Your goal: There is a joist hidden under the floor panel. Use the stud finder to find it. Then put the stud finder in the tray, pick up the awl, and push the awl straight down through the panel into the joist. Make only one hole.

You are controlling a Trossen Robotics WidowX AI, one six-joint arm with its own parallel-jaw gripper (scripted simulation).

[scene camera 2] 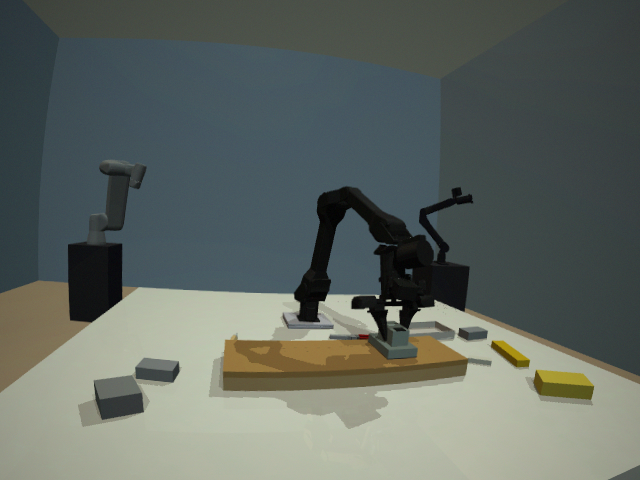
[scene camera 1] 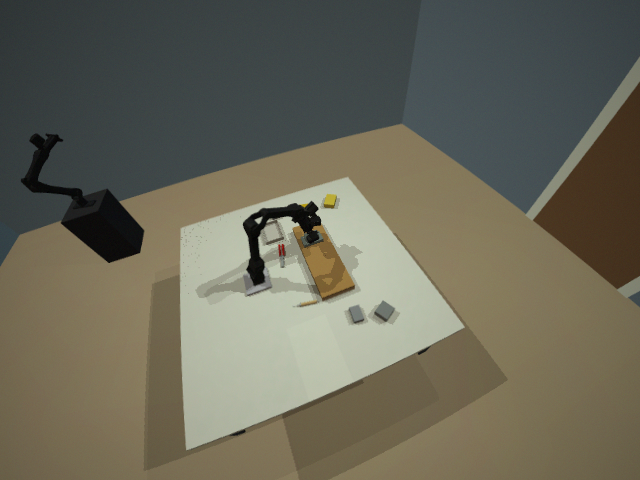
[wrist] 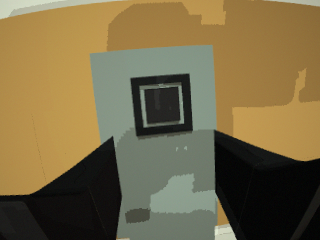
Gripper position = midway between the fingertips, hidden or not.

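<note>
The gripper (scene camera 2: 394,340), a stud finder (scene camera 2: 397,346), a grey block (scene camera 2: 161,370), a yellow block (scene camera 2: 549,383). Stud finder again (wrist: 159,104), gripper too (wrist: 160,136). Yellow block out of frame in the wrist view.
</note>
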